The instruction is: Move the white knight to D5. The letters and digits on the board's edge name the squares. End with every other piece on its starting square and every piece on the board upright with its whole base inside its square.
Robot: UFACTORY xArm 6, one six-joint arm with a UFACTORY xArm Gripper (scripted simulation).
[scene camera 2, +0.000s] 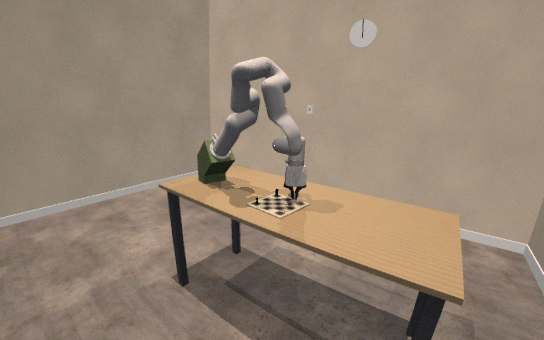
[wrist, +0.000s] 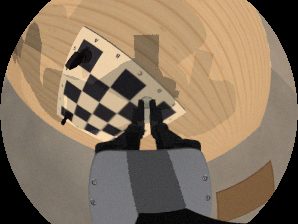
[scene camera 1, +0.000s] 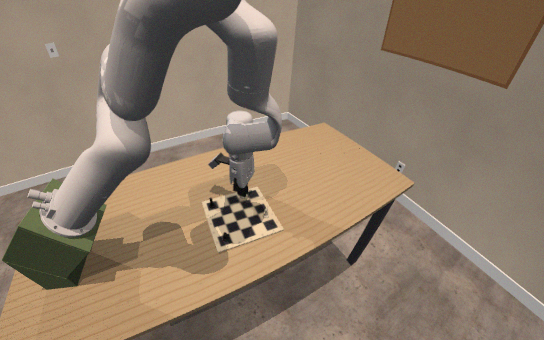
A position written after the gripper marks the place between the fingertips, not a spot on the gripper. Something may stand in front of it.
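The gripper (wrist: 146, 107) is visible, and so is a chessboard (scene camera 2: 272, 205) (wrist: 100, 95).
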